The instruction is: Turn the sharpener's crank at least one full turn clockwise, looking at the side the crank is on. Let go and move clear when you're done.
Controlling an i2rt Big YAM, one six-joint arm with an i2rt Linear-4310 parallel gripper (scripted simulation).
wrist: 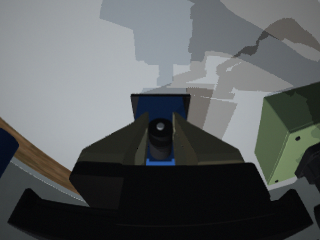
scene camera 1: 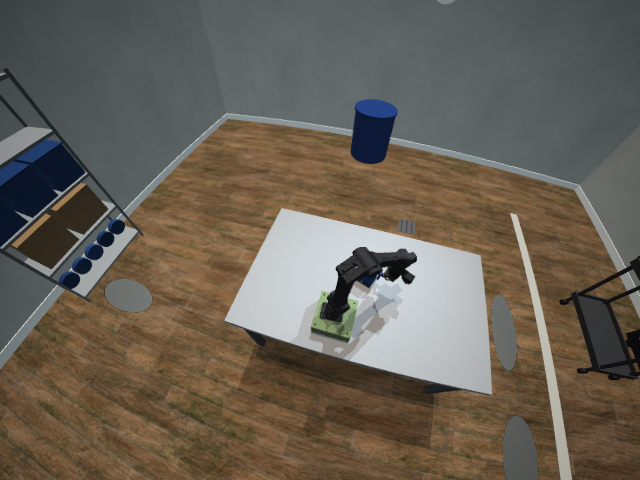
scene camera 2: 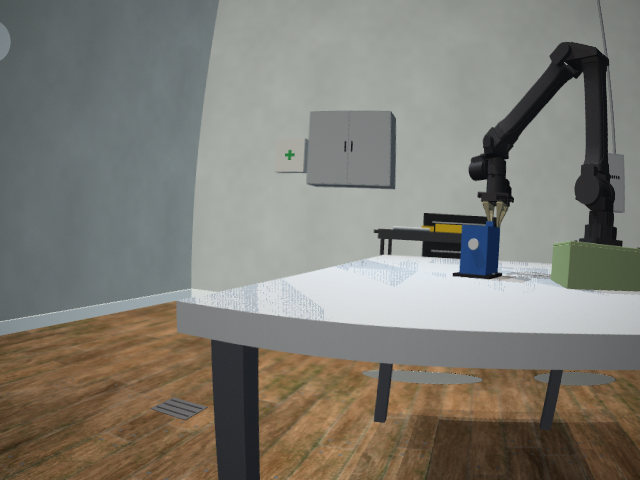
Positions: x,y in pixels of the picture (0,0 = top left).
Scene:
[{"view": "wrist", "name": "my gripper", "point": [160,118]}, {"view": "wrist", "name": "blue sharpener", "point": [141,103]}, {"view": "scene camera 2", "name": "my gripper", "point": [493,229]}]

